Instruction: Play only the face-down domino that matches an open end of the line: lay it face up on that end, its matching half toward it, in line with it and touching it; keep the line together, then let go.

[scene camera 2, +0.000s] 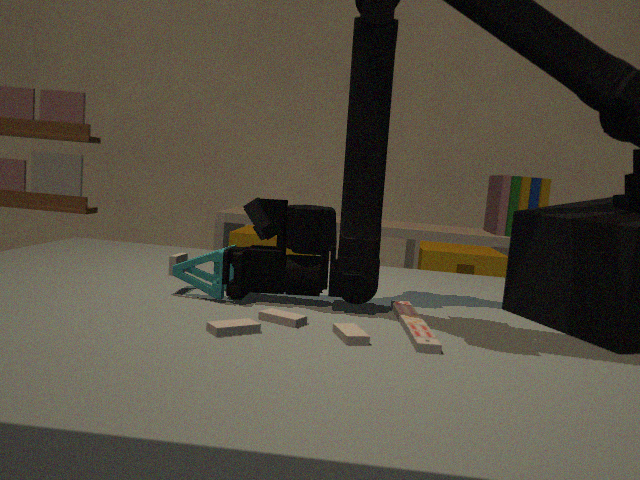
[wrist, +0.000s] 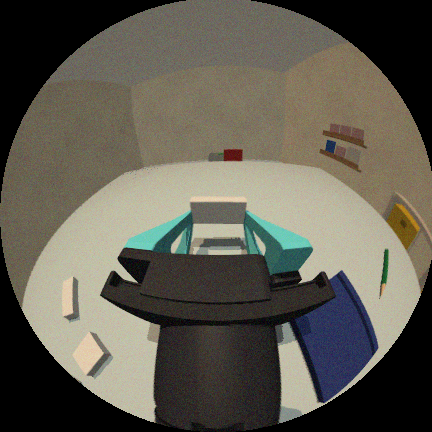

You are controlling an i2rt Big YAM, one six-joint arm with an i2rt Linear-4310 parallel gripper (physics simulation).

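Places are measured from the arm's base along level axes (x ahead, y left, z up), in centimetres.
Where they show: gripper, fingertip midpoint: (scene camera 2: 178, 267) (wrist: 217, 215).
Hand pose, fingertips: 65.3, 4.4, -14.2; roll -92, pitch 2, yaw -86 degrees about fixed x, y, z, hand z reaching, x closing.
Each offset is from my fingertips to the top centre of the thing, as dx, dy, dz. "*": to the spot under its first point.
My gripper (scene camera 2: 178, 268) (wrist: 217, 215) is shut on a domino @(+0.1, +0.0, +2.0) (scene camera 2: 177, 262) (wrist: 218, 210), gripped by its two ends and tipped up, low over the table. In the wrist view its broad grey side faces the camera and its pale edge is on top; no pips show. The face-up line @(* -33.4, +9.4, -2.4) (scene camera 2: 415, 326) lies right of the gripper in the scene view, with red pips toward its near end; its far part is shaded and unreadable. Three face-down dominoes lie left of the line: one domino @(-13.0, +17.0, -2.4) (scene camera 2: 233, 327), a second @(-17.3, +10.4, -2.4) (scene camera 2: 282, 317) and a third @(-25.9, +14.2, -2.4) (scene camera 2: 351, 333). Two pale dominoes @(* -12.9, +15.8, -2.3) (wrist: 70, 298) (wrist: 91, 353) show at lower left in the wrist view.
A dark blue flat object @(-12.9, -11.4, -2.3) (wrist: 336, 340) lies right of the gripper in the wrist view, with a green pencil @(-8.5, -24.5, -2.5) (wrist: 384, 270) beyond it. The black robot base (scene camera 2: 573, 273) stands right of the line. A shelf unit with yellow boxes (scene camera 2: 462, 258) stands behind the table.
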